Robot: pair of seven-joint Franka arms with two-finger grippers.
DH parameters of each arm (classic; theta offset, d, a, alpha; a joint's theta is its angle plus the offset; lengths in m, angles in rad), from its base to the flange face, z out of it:
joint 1: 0 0.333 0 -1.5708
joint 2: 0 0 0 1.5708
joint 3: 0 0.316 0.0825 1.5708
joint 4: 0 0 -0.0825 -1.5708
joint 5: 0 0.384 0 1.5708
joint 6: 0 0 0.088 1.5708
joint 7: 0 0.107 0 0
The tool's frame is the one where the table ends.
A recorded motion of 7 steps. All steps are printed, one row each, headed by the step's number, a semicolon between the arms.
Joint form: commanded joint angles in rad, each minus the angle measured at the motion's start. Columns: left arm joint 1, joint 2, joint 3, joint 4, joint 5, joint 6, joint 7; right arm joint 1, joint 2, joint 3, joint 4, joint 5, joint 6, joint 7.
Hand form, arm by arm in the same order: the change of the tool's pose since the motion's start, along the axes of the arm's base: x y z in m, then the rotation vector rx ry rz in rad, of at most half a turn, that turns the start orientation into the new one. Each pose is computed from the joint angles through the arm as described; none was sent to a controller.
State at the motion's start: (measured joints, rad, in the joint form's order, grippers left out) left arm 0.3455 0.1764 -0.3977 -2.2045 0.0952 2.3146 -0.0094; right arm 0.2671 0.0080 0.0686 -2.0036 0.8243 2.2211 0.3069
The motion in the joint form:
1: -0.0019 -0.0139 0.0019 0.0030 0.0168 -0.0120 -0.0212; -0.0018 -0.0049 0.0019 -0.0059 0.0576 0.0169 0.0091
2: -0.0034 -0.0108 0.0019 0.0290 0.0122 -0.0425 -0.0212; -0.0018 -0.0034 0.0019 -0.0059 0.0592 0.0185 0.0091
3: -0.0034 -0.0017 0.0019 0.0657 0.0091 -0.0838 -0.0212; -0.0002 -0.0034 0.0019 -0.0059 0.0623 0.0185 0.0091
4: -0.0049 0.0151 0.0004 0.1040 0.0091 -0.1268 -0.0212; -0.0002 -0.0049 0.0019 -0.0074 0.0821 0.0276 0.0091
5: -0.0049 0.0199 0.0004 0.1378 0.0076 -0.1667 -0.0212; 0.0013 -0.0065 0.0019 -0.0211 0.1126 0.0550 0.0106
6: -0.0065 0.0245 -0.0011 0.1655 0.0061 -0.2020 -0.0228; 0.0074 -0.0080 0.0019 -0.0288 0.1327 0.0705 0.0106
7: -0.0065 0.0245 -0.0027 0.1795 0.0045 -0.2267 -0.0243; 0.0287 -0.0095 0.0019 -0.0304 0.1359 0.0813 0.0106
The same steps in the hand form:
1: 0.0000 0.0007 0.0071 0.0191 -0.0057 0.0095; 0.0001 -0.0004 0.0022 0.0481 0.0118 -0.0427
2: 0.0049 0.0005 0.0139 0.0173 0.0020 0.0133; 0.0005 -0.0005 0.0015 0.0489 0.0126 -0.0445
3: 0.0116 0.0014 0.0212 0.0153 0.0153 0.0182; 0.0002 0.0005 0.0016 0.0515 0.0136 -0.0442
4: 0.0183 0.0008 0.0253 0.0127 0.0356 0.0181; 0.0006 0.0000 0.0027 0.0674 0.0131 -0.0590
5: 0.0238 0.0019 0.0341 0.0130 0.0462 0.0217; 0.0006 -0.0017 -0.0009 0.0861 0.0153 -0.0914
6: 0.0277 0.0011 0.0409 0.0128 0.0581 0.0233; -0.0007 0.0001 -0.0026 0.0988 0.0168 -0.1055
7: 0.0288 0.0007 0.0451 0.0136 0.0687 0.0253; -0.0049 0.0105 -0.0018 0.1000 0.0113 -0.0932

